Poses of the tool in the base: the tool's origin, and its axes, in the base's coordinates. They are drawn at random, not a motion.
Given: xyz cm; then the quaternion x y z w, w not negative.
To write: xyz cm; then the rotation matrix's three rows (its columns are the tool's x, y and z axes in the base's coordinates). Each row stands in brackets. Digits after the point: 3 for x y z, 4 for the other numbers.
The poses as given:
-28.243, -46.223, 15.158, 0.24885, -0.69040, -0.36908, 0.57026
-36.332, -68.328, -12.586, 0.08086, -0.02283, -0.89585, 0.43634
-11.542, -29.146, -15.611, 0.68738, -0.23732, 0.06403, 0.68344
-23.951, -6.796, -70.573, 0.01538, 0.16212, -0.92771, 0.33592
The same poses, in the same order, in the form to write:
[-28.243, -46.223, 15.158], [[-0.2258, 0.0773, -0.9711], [-0.7646, 0.6037, 0.2258], [0.6037, 0.7934, -0.0772]]
[-36.332, -68.328, -12.586], [[-0.6061, 0.7781, -0.1648], [-0.7855, -0.6182, -0.0297], [-0.1250, 0.1115, 0.9859]]
[-11.542, -29.146, -15.611], [[0.8792, -0.4138, -0.2364], [-0.2387, 0.0468, -0.9700], [0.4124, 0.9092, -0.0576]]
[-23.951, -6.796, -70.573], [[-0.7738, 0.6283, 0.0804], [-0.6183, -0.7218, -0.3111], [-0.1375, -0.2905, 0.9470]]

